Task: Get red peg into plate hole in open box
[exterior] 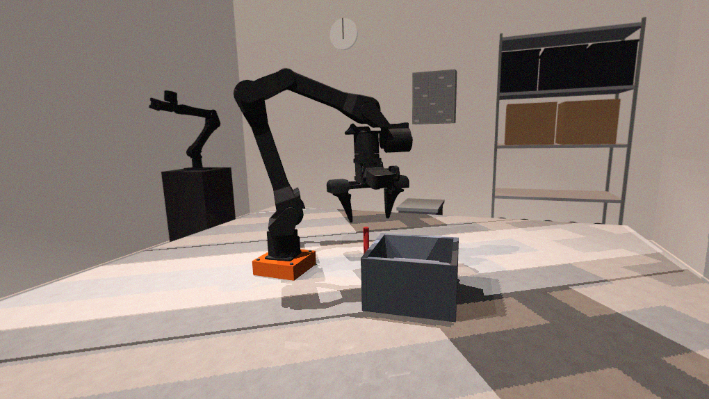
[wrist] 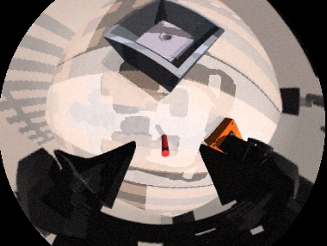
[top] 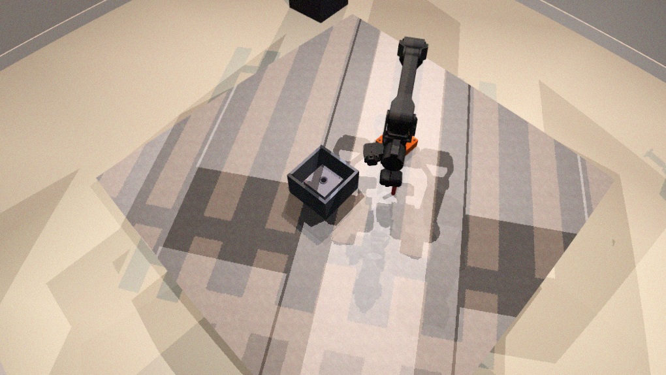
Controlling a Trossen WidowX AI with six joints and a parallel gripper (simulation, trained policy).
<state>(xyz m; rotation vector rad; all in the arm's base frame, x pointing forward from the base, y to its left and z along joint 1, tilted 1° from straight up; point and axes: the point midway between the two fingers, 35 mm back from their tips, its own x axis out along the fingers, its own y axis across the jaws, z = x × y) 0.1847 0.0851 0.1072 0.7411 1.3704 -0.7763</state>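
My gripper tip is 20 mm past the red peg, 30 mm to the right of it and 70 mm above it. From my gripper tip the other things lie so: light plate (120 mm ahead, 160 mm to the right, 60 mm below); dark grey box (120 mm ahead, 160 mm to the right, 80 mm below).
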